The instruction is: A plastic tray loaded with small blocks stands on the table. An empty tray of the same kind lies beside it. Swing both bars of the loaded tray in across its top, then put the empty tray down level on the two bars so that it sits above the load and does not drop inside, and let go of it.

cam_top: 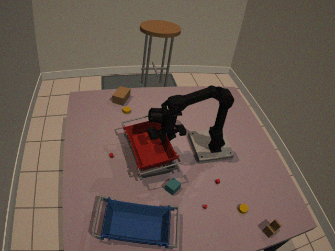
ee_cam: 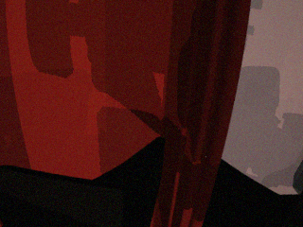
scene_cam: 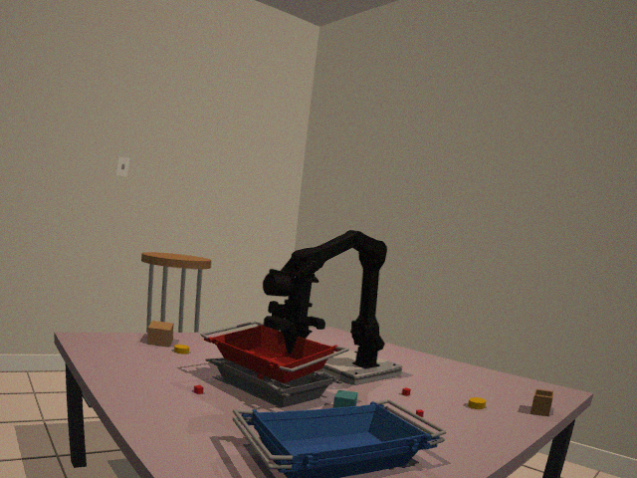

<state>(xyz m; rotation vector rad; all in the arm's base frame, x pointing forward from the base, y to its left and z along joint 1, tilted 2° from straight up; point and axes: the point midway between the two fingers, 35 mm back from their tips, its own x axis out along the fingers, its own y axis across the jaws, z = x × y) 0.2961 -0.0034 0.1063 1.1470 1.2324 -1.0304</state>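
The red tray is 8 cm ahead of my gripper tip, 1 cm to the left of it and 2 cm above it. From my gripper tip the other things lie so: teal cube (1 cm behind, 22 cm to the left, 8 cm below); small brown box (45 cm behind, 57 cm to the left, 8 cm below); tan box (19 cm ahead, 51 cm to the right, 7 cm below).
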